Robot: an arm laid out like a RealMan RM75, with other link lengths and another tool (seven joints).
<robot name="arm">
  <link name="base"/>
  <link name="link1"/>
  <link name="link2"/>
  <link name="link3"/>
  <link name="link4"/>
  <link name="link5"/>
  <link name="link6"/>
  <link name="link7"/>
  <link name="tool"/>
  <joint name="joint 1" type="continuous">
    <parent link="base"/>
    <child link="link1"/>
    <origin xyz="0 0 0.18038" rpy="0 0 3.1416"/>
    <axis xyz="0 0 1"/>
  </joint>
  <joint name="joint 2" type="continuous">
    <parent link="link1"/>
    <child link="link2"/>
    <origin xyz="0 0 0" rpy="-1.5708 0 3.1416"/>
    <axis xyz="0 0 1"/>
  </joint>
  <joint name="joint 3" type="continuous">
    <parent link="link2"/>
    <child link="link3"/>
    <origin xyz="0 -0.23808 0" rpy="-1.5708 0 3.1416"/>
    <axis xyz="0 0 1"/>
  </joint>
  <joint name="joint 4" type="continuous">
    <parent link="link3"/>
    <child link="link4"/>
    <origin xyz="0 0 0" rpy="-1.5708 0 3.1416"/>
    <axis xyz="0 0 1"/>
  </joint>
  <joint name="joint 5" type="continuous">
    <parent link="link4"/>
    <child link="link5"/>
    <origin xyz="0 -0.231 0" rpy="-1.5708 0 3.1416"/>
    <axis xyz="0 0 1"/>
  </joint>
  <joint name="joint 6" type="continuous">
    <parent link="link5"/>
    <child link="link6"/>
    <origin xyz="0 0 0" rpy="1.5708 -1.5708 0"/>
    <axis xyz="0 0 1"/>
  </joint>
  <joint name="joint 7" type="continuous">
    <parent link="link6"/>
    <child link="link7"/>
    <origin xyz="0.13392 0 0" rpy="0 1.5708 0"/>
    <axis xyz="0 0 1"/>
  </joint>
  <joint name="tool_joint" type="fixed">
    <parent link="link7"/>
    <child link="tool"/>
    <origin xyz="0.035 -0.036 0.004" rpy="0.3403 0 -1.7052"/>
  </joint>
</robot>
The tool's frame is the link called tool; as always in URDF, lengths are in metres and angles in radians. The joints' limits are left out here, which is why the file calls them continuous.
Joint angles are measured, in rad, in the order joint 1, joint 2, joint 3, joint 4, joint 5, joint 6, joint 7. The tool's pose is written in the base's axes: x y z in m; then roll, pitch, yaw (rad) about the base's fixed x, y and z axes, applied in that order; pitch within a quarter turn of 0, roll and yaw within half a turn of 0. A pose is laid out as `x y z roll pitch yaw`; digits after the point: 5 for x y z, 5 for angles.
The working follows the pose.
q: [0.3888, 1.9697, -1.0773, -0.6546, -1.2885, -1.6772, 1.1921]
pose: 0.22486 0.35327 0.02850 3.03495 -0.82925 -3.01339
Where each joint sits with the arm in this pose, in the base's axes (m; each line is computed from the numbers above, not from the rounded line before):
joint 1: 0.0000 0.0000 0.1804
joint 2: 0.0000 0.0000 0.1804
joint 3: 0.2030 0.0832 0.0879
joint 4: 0.2030 0.0832 0.0879
joint 5: 0.3363 0.2716 0.0781
joint 6: 0.3363 0.2716 0.0781
joint 7: 0.2405 0.3176 -0.0034
the tool: 0.2249 0.3533 0.0285

